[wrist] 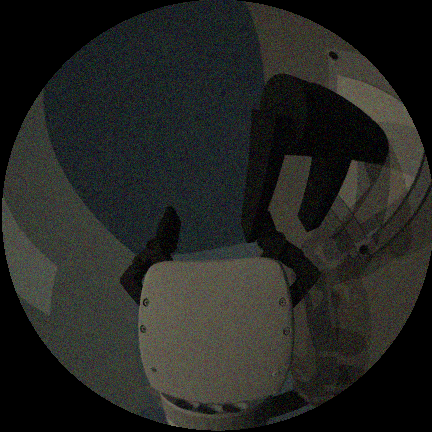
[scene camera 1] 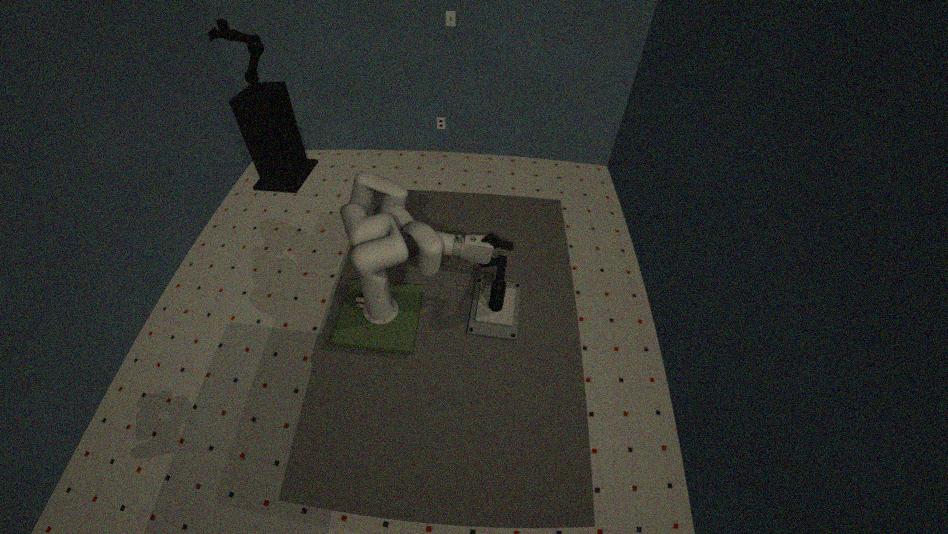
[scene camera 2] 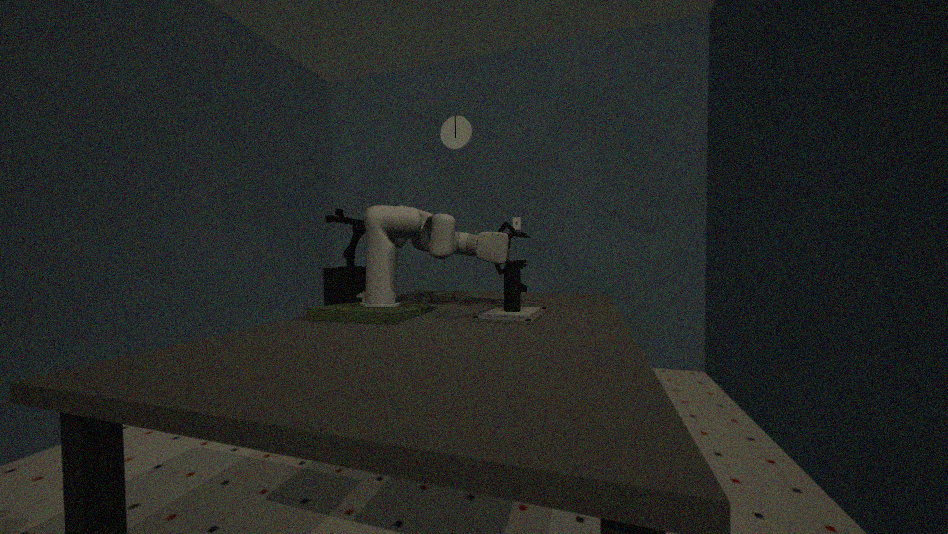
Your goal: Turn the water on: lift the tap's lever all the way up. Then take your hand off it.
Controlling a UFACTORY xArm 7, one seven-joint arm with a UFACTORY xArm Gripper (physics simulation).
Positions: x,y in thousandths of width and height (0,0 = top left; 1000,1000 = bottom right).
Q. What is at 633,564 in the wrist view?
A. The gripper.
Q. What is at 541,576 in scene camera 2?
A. A black tap.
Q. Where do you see a black tap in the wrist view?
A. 828,351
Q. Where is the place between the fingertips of the gripper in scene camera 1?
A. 537,478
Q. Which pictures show the gripper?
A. The wrist view, scene camera 1 and scene camera 2: all of them.
